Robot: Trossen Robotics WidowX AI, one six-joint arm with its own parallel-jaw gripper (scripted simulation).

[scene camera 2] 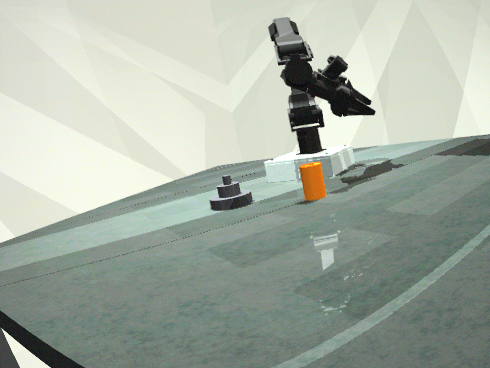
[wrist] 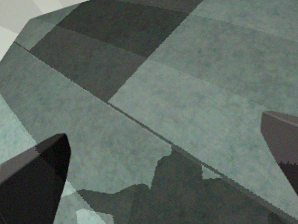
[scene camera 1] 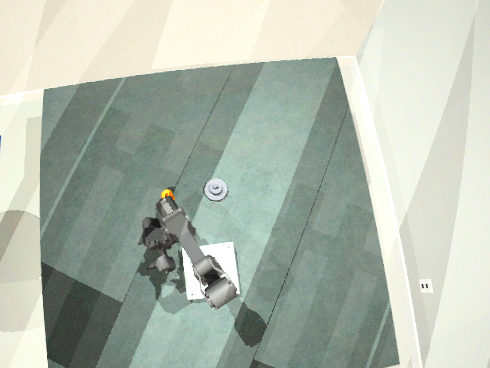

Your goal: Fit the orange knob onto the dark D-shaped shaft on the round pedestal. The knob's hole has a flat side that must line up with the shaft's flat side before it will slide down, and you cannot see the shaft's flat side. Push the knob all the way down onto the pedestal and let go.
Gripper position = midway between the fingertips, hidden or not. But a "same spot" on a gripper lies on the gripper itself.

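Labels:
You can see my gripper in scene camera 1 [142, 256], and it's there in the wrist view and in scene camera 2 too. On my gripper, [wrist: 40, 172] and [scene camera 2: 361, 96] are one and the same spot.

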